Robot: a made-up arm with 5 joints.
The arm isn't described. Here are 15 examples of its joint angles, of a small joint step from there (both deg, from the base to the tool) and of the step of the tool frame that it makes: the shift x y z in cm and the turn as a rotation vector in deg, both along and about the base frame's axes.
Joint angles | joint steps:
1: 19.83 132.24 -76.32 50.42 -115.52 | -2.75 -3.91 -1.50 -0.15 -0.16
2: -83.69 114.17 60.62 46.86 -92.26 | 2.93 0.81 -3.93 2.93 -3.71
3: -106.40 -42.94 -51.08 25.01 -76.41 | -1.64 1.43 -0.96 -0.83 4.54
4: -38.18 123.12 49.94 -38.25 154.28 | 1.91 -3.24 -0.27 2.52 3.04
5: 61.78 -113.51 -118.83 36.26 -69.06 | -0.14 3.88 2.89 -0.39 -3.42
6: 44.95 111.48 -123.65 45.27 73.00 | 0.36 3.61 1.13 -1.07 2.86
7: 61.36 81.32 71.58 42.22 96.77 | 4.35 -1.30 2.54 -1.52 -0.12
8: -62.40 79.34 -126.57 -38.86 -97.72 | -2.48 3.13 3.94 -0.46 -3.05
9: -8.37 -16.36 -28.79 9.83 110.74 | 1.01 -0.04 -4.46 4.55 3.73
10: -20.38 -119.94 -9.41 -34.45 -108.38 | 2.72 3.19 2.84 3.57 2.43
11: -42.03 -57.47 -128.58 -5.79 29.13 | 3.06 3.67 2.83 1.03 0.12
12: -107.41 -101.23 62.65 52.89 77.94 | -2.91 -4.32 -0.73 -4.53 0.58
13: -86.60 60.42 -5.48 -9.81 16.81 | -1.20 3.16 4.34 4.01 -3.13
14: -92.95 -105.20 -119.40 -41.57 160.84 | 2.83 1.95 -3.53 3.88 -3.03
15: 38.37 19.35 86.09 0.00 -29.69 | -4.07 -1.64 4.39 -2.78 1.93
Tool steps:
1: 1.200 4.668 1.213 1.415 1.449 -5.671
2: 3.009 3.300 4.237 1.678 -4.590 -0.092
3: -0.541 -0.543 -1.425 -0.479 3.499 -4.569
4: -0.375 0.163 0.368 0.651 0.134 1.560
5: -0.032 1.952 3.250 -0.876 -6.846 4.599
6: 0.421 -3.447 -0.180 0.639 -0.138 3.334
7: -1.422 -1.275 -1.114 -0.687 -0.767 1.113
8: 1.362 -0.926 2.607 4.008 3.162 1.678
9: 2.643 1.039 0.822 -2.100 6.464 2.394
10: -6.800 0.455 1.025 1.088 -6.236 8.881
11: 0.454 2.746 2.718 2.921 -4.904 4.683
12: 4.023 3.388 -4.267 -6.748 0.948 -6.444
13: 0.415 -2.192 -4.466 7.533 -3.981 -0.356
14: 1.415 1.184 0.510 3.940 -5.878 -2.670
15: -1.352 -1.058 -3.859 -0.343 7.195 -1.052
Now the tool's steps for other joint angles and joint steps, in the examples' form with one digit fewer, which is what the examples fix.
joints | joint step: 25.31 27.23 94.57 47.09 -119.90 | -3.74 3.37 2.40 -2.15 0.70
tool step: 0.45 1.42 -3.65 -2.10 4.56 1.59
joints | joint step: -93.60 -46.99 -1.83 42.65 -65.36 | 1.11 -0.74 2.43 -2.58 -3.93
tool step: -0.58 2.42 2.06 -5.62 -3.17 2.79
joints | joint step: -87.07 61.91 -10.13 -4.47 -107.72 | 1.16 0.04 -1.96 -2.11 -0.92
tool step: 0.07 1.95 2.05 -2.79 -1.52 1.24
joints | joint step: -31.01 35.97 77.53 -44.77 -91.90 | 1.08 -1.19 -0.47 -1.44 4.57
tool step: -0.75 0.35 0.86 2.54 2.13 1.78
